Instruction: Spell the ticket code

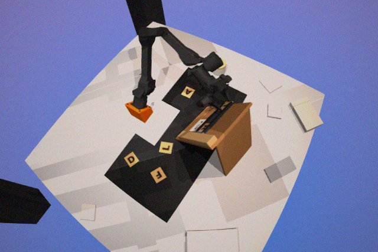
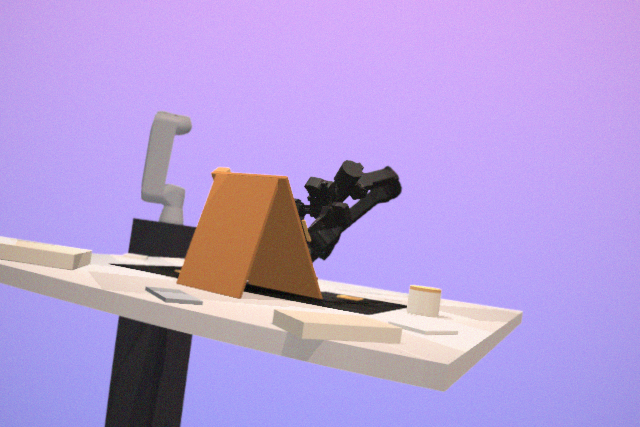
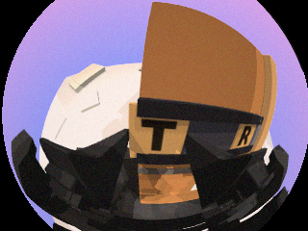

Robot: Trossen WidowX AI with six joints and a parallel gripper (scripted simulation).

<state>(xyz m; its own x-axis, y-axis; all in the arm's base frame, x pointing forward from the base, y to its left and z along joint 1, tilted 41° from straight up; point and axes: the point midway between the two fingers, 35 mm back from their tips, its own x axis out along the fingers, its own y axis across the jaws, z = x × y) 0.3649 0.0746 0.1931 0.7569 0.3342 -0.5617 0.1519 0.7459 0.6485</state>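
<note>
Right now the white ticket is 7 cm behind my gripper tip, 11 cm to the right of it and 8 cm below it. Also, from my gripper tip: grey slab 37 cm ahead, 6 cm to the right, 16 cm below.
</note>
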